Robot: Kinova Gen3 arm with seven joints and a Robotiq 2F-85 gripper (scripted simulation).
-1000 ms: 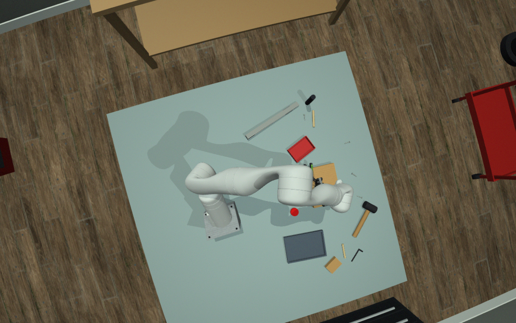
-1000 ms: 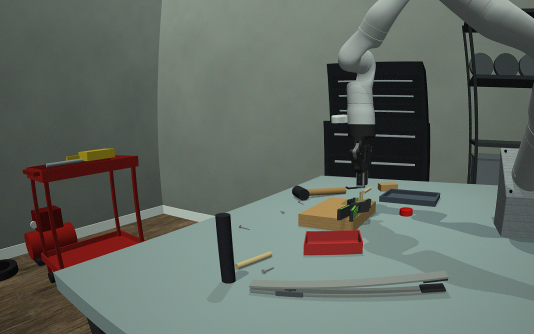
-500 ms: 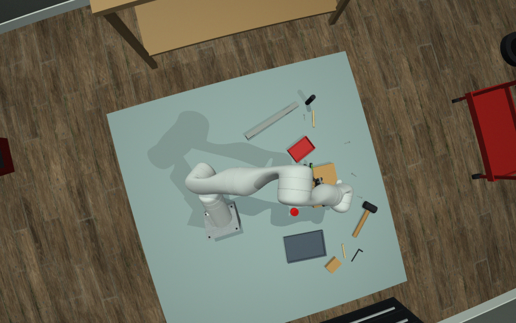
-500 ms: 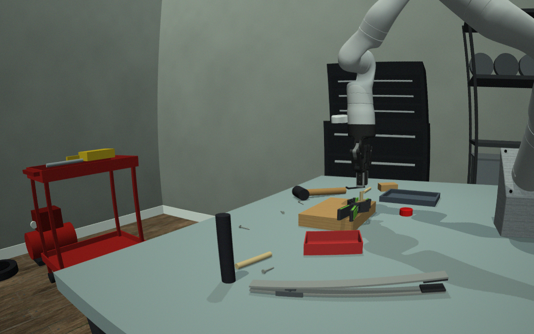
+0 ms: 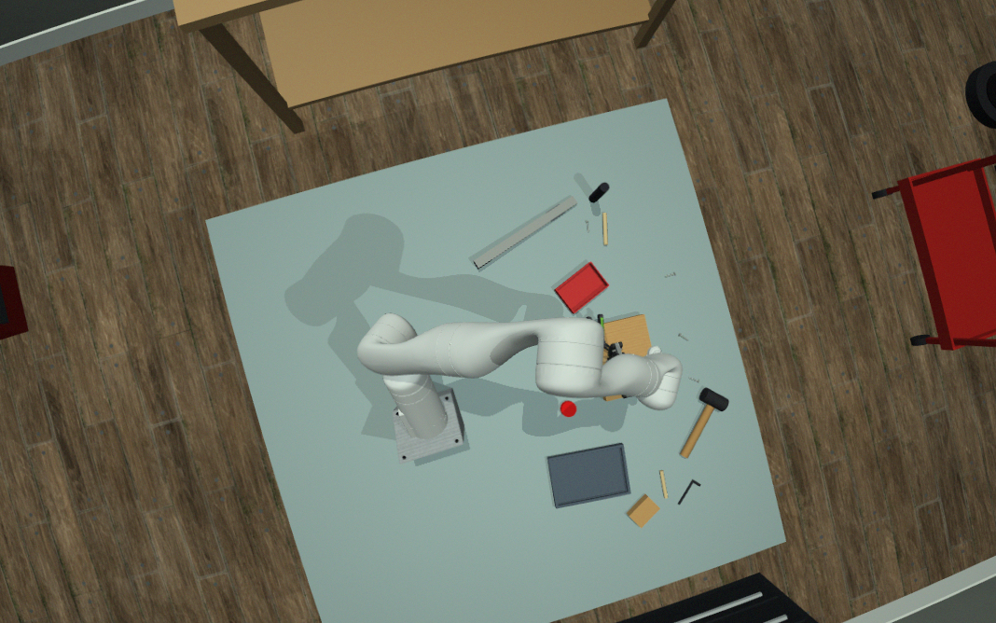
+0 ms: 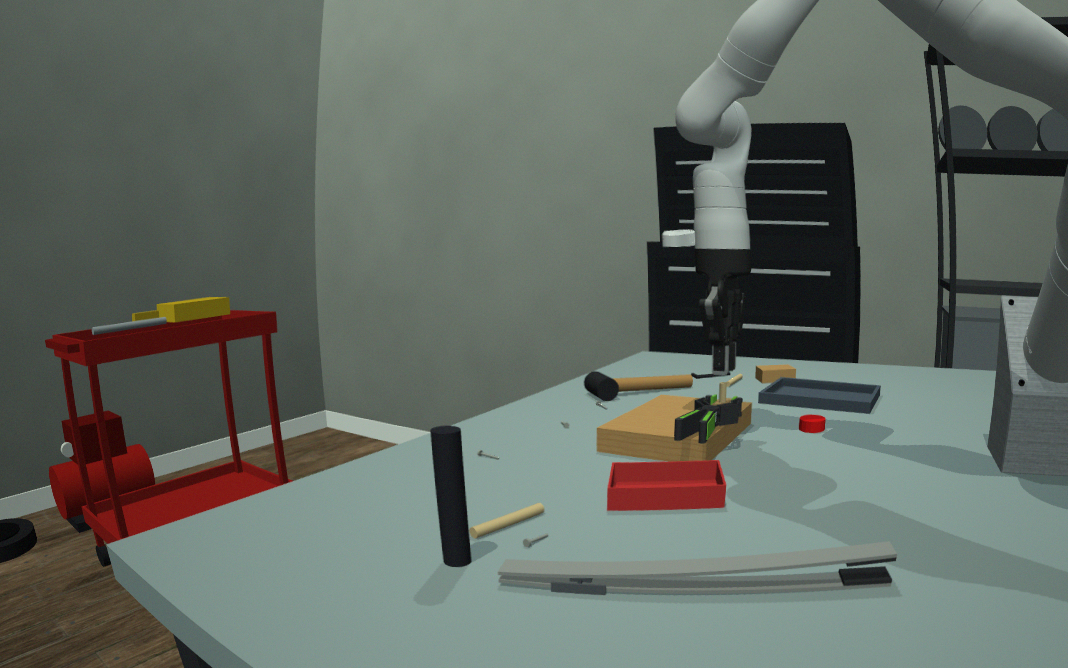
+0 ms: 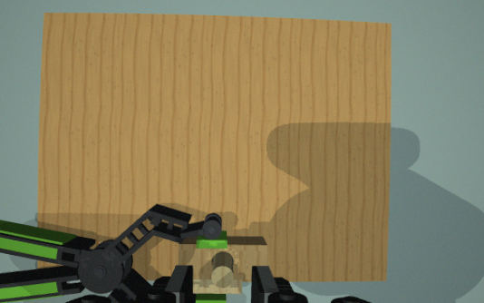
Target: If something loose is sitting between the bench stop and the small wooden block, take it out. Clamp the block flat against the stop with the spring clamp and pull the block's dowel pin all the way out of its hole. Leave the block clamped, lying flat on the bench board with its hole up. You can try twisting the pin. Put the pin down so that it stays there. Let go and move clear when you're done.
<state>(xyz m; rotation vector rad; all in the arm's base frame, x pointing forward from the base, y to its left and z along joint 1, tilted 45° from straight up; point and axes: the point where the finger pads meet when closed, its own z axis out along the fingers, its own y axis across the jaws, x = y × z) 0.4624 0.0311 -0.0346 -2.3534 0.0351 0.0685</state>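
The dowel pin lies 50 mm below my hand. Round my hand: red puck 120 mm behind, 90 mm to the right, 100 mm below; then small wooden block 70 mm below; then wooden bench board 60 mm ahead, 90 mm below.
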